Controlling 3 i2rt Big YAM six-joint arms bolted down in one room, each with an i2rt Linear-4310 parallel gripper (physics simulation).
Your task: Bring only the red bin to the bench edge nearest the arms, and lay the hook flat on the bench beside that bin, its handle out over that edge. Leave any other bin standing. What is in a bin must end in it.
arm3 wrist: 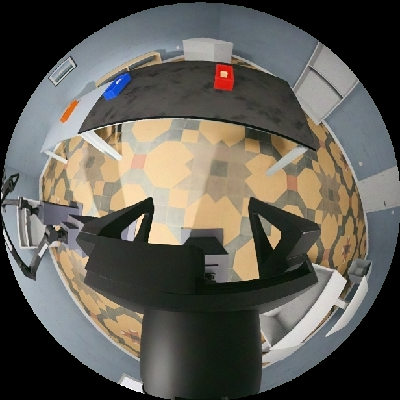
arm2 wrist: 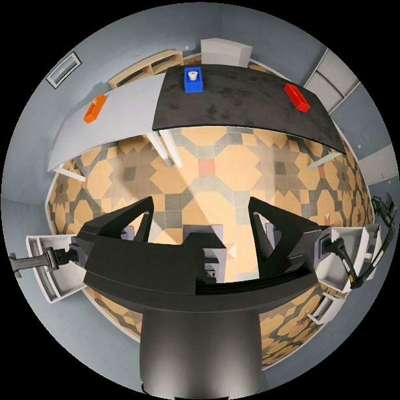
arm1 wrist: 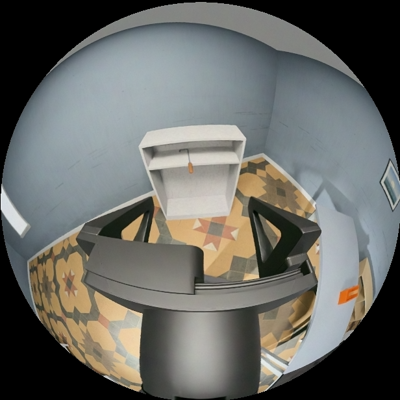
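Observation:
The hook (arm1 wrist: 190, 168) lies in the white shelf unit (arm1 wrist: 194, 133), its orange handle out over the shelf's front edge. The red bin (arm2 wrist: 301, 101) (arm3 wrist: 224, 85) stands upright on the dark bench (arm2 wrist: 225, 112) (arm3 wrist: 175, 102), back from its near edge, with a small pale thing inside. The blue bin (arm2 wrist: 193, 88) (arm3 wrist: 116, 90) stands on the same bench, a whitish thing inside. The orange bin (arm1 wrist: 345, 296) (arm2 wrist: 91, 114) (arm3 wrist: 68, 113) stands on the light bench part. Arm1's gripper (arm1 wrist: 201, 200), arm2's gripper (arm2 wrist: 201, 200) and arm3's gripper (arm3 wrist: 201, 200) are open and empty, away from hook and bins.
The light bench part (arm1 wrist: 336, 250) (arm2 wrist: 120, 117) adjoins the dark one. A low wooden shelf is behind the benches, beside a white cabinet (arm2 wrist: 225, 52) (arm3 wrist: 207, 51). Neighbouring arms show at both sides in the arm2 wrist view and at the left in the arm3 wrist view.

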